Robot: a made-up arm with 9 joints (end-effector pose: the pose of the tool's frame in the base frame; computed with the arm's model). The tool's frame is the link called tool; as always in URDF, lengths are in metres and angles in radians.
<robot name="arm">
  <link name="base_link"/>
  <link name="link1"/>
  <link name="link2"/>
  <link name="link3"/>
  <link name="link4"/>
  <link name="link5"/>
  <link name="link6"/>
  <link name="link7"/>
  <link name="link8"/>
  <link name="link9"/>
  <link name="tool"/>
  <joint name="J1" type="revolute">
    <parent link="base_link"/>
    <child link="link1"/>
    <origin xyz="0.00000 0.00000 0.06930" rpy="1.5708 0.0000 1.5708"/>
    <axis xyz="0 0 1"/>
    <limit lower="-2.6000" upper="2.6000" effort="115" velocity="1.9"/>
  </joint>
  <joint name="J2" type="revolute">
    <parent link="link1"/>
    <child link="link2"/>
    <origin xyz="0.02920 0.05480 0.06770" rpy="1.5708 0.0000 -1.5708"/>
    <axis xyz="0 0 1"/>
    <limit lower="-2.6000" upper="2.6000" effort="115" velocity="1.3"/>
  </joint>
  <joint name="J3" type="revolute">
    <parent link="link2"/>
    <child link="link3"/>
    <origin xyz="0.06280 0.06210 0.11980" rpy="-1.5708 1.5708 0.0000"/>
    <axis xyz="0 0 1"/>
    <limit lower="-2.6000" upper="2.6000" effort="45" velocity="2.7"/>
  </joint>
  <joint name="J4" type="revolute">
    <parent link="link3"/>
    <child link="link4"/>
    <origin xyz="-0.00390 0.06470 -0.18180" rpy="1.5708 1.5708 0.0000"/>
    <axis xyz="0 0 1"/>
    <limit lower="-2.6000" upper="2.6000" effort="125" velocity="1.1"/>
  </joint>
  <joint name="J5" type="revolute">
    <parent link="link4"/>
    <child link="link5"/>
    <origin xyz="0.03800 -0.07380 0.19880" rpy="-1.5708 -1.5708 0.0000"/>
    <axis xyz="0 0 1"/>
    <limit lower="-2.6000" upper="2.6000" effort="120" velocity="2"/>
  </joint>
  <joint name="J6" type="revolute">
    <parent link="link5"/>
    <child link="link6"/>
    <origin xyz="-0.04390 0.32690 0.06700" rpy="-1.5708 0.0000 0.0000"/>
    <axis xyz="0 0 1"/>
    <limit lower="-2.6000" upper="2.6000" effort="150" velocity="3"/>
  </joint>
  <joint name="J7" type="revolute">
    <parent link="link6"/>
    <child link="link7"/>
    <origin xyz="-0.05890 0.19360 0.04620" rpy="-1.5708 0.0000 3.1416"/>
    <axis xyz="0 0 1"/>
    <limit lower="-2.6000" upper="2.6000" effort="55" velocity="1.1"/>
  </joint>
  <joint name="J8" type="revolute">
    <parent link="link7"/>
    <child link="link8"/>
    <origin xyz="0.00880 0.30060 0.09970" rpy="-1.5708 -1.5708 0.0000"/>
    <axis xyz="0 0 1"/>
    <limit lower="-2.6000" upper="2.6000" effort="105" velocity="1.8"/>
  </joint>
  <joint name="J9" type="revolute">
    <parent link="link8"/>
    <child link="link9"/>
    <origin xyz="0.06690 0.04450 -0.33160" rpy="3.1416 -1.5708 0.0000"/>
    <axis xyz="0 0 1"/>
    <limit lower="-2.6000" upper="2.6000" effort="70" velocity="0.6"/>
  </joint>
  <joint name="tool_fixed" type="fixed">
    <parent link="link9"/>
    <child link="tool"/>
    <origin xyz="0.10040 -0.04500 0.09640" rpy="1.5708 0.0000 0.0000"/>
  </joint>
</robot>
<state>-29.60 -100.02 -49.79 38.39 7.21 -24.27 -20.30 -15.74 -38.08</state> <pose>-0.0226 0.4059 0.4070 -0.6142 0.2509 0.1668 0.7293</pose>
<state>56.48 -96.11 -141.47 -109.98 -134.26 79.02 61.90 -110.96 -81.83</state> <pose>0.3058 -0.6049 -0.3547 -0.0817 0.5969 -0.7674 0.2193</pose>
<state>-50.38 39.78 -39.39 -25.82 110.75 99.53 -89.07 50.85 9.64</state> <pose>0.0327 0.2916 -0.0831 -0.3345 0.7537 0.2272 0.5181</pose>
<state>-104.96 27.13 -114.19 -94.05 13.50 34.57 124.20 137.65 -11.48</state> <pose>0.1196 0.2361 -0.1822 0.7292 0.6552 0.0142 0.1968</pose>
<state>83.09 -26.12 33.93 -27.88 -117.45 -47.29 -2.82 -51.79 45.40</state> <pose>-0.1467 0.2602 0.2332 0.8177 -0.2452 -0.3627 0.3739</pose>
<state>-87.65 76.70 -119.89 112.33 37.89 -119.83 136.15 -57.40 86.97</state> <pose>0.5783 -0.1255 0.3026 -0.8479 -0.2739 -0.4016 0.2117</pose>
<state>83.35 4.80 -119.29 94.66 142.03 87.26 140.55 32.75 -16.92</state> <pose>-0.2122 -0.1569 0.1022 0.0990 -0.9620 0.0825 0.2409</pose>
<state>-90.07 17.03 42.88 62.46 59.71 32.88 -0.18 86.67 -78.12</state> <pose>-0.1331 0.1823 0.5207 -0.0753 -0.5342 -0.5817 0.6088</pose>
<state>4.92 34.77 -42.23 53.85 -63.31 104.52 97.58 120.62 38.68</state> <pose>0.0510 0.0031 -0.4246 0.2868 -0.8996 -0.2809 0.1719</pose>
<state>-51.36 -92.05 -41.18 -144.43 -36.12 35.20 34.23 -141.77 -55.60</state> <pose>-0.2295 -0.5119 0.2444 0.1180 -0.4813 0.8282 0.2619</pose>
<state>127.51 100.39 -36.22 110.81 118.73 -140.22 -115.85 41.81 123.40</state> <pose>-0.0955 0.2846 0.0855 0.0126 0.1814 0.2314 0.9557</pose>
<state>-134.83 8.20 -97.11 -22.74 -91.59 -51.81 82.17 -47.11 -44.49</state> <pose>-0.2526 0.4678 0.4525 0.5131 -0.7385 -0.2532 0.3568</pose>
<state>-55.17 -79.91 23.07 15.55 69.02 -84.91 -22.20 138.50 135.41</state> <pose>0.1402 0.2873 0.6432 0.5214 -0.3010 0.0190 0.7982</pose>
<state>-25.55 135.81 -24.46 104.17 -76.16 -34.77 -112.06 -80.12 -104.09</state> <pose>0.3912 0.0728 0.3993 0.0655 -0.6957 0.6060 0.3802</pose>
